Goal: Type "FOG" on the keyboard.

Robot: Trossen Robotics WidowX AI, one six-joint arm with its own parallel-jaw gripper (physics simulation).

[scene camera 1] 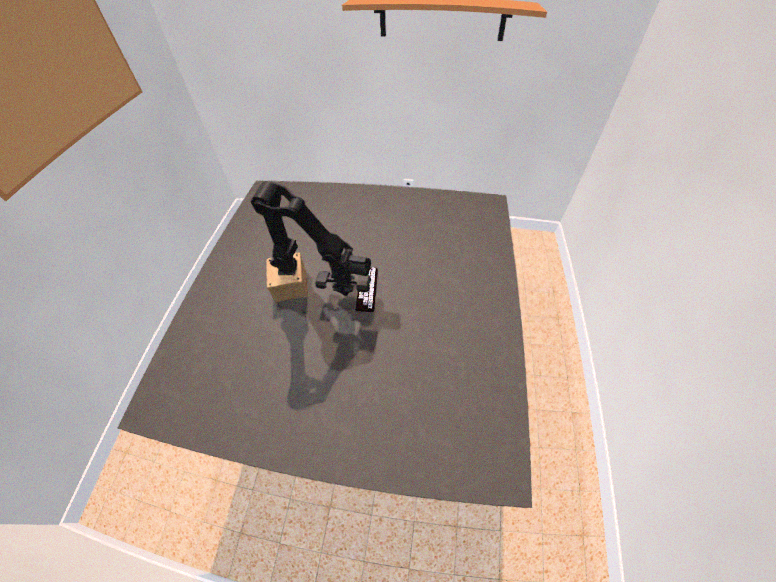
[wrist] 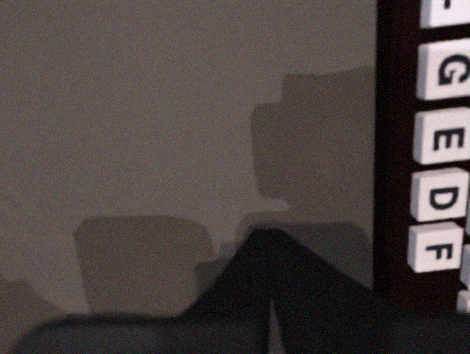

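Where they show: gripper, fingertip midpoint: (scene camera 1: 346,295) (wrist: 266,241); arm's base at its link origin: (scene camera 1: 287,267).
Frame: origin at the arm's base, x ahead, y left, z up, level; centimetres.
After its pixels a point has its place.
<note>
The keyboard (scene camera 1: 366,290) is a dark board with white letter keys, lying on the dark table top beside the arm's gripper. In the wrist view its edge strip (wrist: 392,150) {x 25.1, y -3.6, z -9.1 cm} runs down the right side. The G key (wrist: 443,70) {x 26.2, y -1.5, z -8.5 cm} is at the upper right, with the E key (wrist: 442,136) {x 26.2, y -3.3, z -8.5 cm} and the D key (wrist: 439,196) {x 26.2, y -5.1, z -8.5 cm} below it, then the F key (wrist: 434,248) {x 26.1, y -6.8, z -8.5 cm}. An O key does not show in the wrist view. My gripper (wrist: 266,241) {x 21.0, y -6.1, z -9.2 cm} is shut and empty. Its tips appear left of the keyboard, over the bare table, at about the level of the F key.
The arm's base stands on a wooden block (scene camera 1: 287,286) {x 0.6, y -6.8, z -2.4 cm} left of the keyboard. The dark table top (scene camera 1: 438,388) {x 51.9, y -40.9, z -10.3 cm} extends around both. Shadows of the arm fall on it. An orange shelf (scene camera 1: 445,6) is on the back wall and a brown board (scene camera 1: 56,81) is at the upper left.
</note>
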